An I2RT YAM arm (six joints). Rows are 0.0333 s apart.
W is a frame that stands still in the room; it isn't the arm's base.
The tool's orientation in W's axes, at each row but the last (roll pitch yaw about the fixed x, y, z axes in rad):
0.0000 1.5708 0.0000
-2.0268 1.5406 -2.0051
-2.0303 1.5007 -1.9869
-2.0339 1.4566 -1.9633
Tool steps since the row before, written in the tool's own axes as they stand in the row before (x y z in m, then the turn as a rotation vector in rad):
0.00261 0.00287 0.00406 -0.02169 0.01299 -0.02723
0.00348 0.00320 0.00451 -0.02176 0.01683 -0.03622
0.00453 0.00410 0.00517 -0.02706 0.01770 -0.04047
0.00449 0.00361 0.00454 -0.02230 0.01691 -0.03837
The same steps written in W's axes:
0.00406 0.00287 -0.00261 -0.02723 0.01299 0.02169
0.00439 0.00320 -0.00363 -0.03630 0.01664 0.02178
0.00485 0.00402 -0.00494 -0.04043 0.01767 0.02714
0.00407 0.00342 -0.00506 -0.03849 0.01652 0.02238

